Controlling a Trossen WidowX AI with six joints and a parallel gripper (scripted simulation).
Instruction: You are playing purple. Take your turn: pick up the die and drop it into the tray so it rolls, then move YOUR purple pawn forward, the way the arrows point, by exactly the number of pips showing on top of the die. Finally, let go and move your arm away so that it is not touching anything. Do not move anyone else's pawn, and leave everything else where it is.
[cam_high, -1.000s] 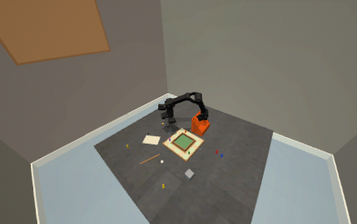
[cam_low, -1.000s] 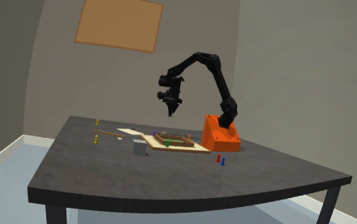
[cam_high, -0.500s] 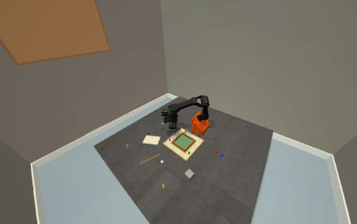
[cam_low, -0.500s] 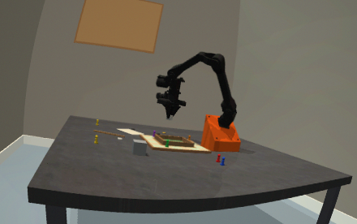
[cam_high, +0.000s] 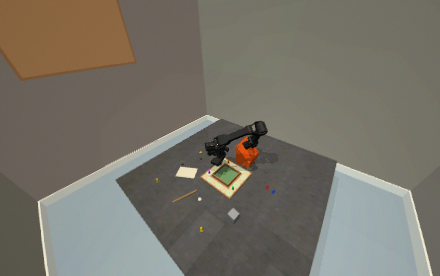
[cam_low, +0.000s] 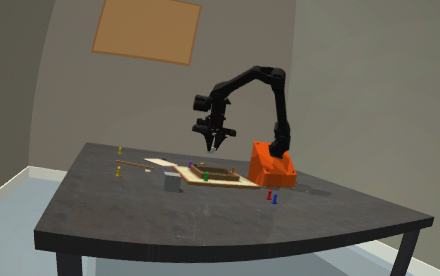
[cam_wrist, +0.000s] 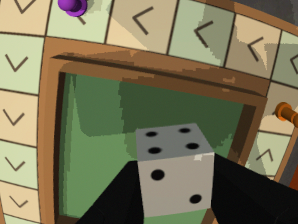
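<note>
The purple pawn is 70 mm ahead of my gripper tip, 60 mm to the right of it and 80 mm below it. The rest, counted from my gripper tip: green pawn (50 mm ahead, 170 mm to the left, 80 mm below); white die (right at my gripper tip); orange pawn (120 mm behind, 20 mm to the right, 80 mm below).
</note>
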